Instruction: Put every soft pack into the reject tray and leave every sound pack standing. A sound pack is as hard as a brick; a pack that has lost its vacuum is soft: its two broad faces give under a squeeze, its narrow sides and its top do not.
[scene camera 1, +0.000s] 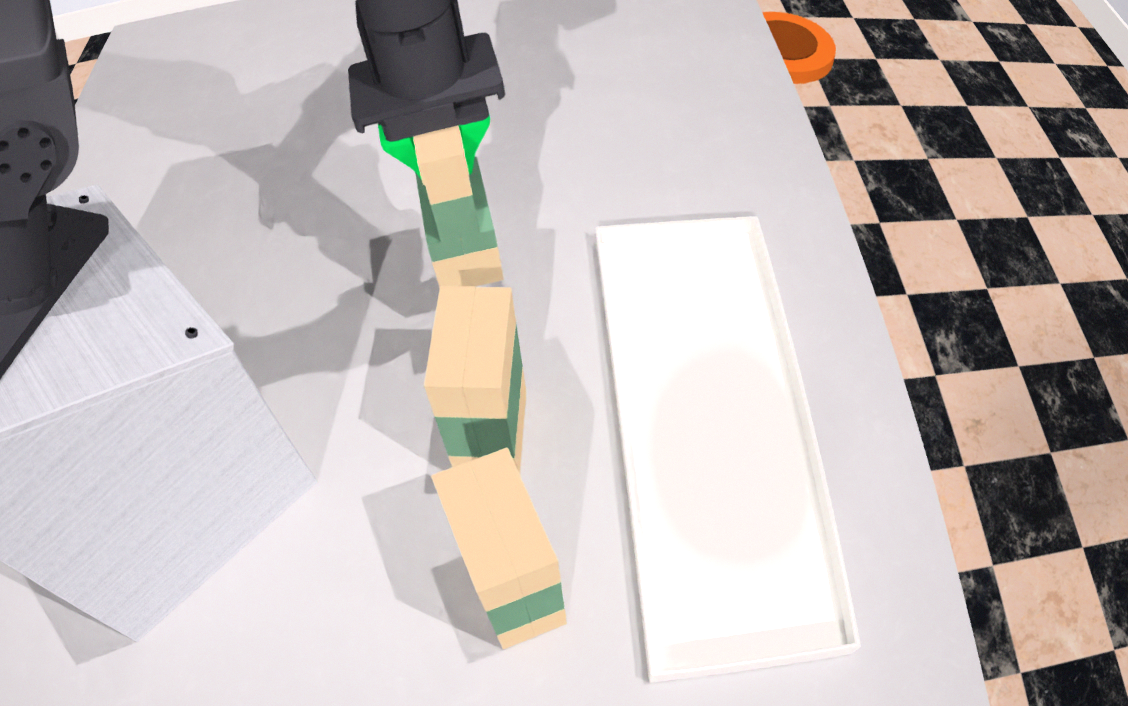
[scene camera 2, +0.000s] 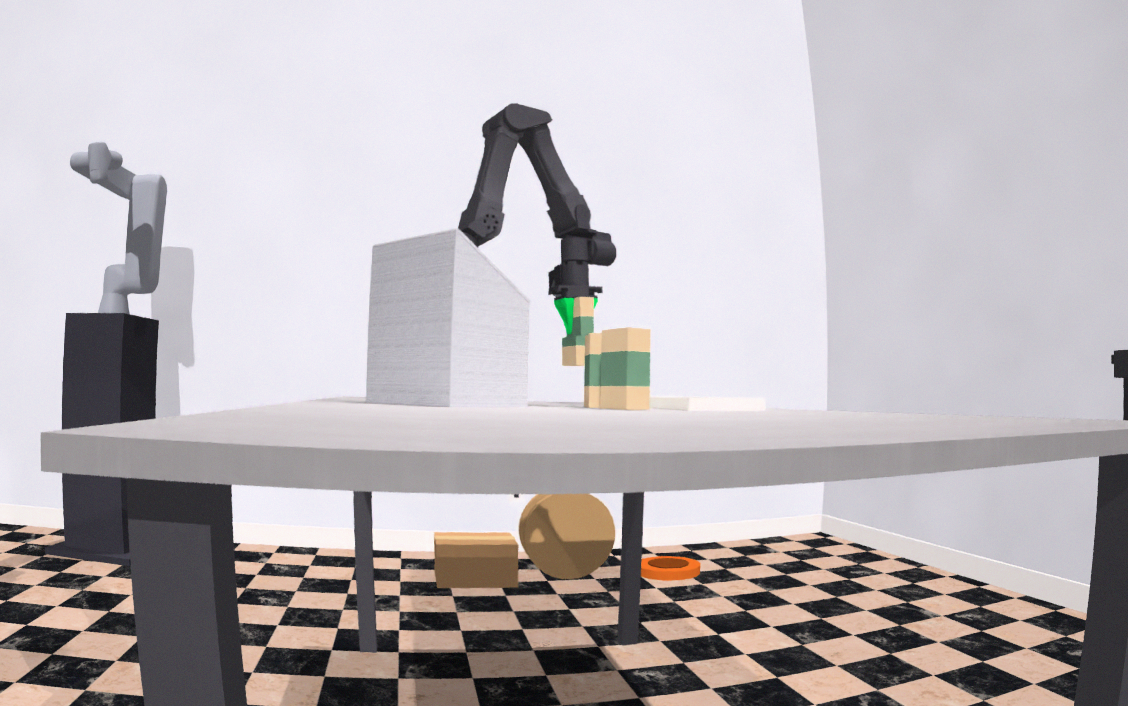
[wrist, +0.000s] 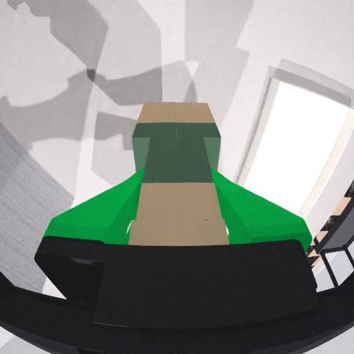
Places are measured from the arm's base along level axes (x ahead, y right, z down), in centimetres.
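Where they show: gripper, between the fingertips: (scene camera 2: 576, 334); arm's base, origin of its link: (scene camera 1: 7, 295) (scene camera 2: 449, 272).
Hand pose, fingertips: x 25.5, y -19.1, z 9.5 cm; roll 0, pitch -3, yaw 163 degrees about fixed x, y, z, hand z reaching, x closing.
Observation:
Things, the pixels of their top centre, and the offset from my fingertips.
- tan pack with a green band, centre of its top: (scene camera 1: 437, 118) (scene camera 2: 580, 298) dx +0.6, dy +1.9, dz -7.3 cm
- second pack, centre of its top: (scene camera 1: 468, 334) (scene camera 2: 600, 334) dx +3.4, dy +13.8, dz +1.1 cm
- third pack, centre of its top: (scene camera 1: 492, 517) (scene camera 2: 625, 329) dx +6.4, dy +26.6, dz +1.1 cm
- white reject tray, centre of its top: (scene camera 1: 717, 413) (scene camera 2: 685, 397) dx +21.0, dy +12.3, dz +12.9 cm
My gripper (scene camera 1: 445, 169) (scene camera 2: 582, 320) (wrist: 176, 174) is shut on a tan pack with a green band (scene camera 1: 461, 228) (scene camera 2: 573, 355) (wrist: 177, 152). The pack hangs upright above the table; its broad faces are pressed in between the green fingers, and it is wider below the fingertips. A second pack (scene camera 1: 470, 349) (scene camera 2: 592, 370) stands upright in the middle of the row. A third pack (scene camera 1: 507, 532) (scene camera 2: 636, 366) stands upright nearest scene camera 1's lower edge, turned at an angle. The white reject tray (scene camera 1: 707, 291) (scene camera 2: 723, 403) (wrist: 305, 145) holds no pack.
The robot's metal pedestal block (scene camera 1: 158, 466) (scene camera 2: 449, 333) stands on the table (scene camera 1: 332, 649) (scene camera 2: 415, 466), on the opposite side of the packs from the tray. An orange ring (scene camera 1: 811, 70) (scene camera 2: 670, 574) lies on the checkered floor beyond the table edge.

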